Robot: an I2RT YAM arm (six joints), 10 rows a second.
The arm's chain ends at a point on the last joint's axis. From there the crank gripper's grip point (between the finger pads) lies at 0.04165 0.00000 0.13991 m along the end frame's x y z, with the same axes.
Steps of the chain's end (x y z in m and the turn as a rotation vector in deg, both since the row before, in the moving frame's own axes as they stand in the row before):
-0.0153 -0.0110 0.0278 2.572 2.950 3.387
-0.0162 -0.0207 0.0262 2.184 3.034 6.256
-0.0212 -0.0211 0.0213 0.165 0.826 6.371
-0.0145 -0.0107 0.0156 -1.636 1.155 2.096
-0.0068 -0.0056 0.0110 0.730 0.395 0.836
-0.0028 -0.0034 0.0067 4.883 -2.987 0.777
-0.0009 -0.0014 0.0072 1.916 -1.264 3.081
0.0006 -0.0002 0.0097 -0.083 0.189 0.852
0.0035 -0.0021 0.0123 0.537 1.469 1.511
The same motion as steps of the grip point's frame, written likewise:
-0.0080 -0.0146 0.0254 2.572 2.950 3.387
-0.0088 -0.0210 0.0238 2.184 3.034 6.256
-0.0194 -0.0168 0.0207 0.165 0.826 6.371
-0.0118 -0.0051 0.0147 -1.636 1.155 2.096
-0.0058 -0.0068 0.0107 0.730 0.395 0.836
-0.0101 -0.0149 0.0082 4.883 -2.987 0.777
-0.0039 -0.0039 0.0080 1.916 -1.264 3.081
0.0011 0.0006 0.0096 -0.083 0.189 0.852
0.0071 -0.0023 0.0112 0.537 1.469 1.511

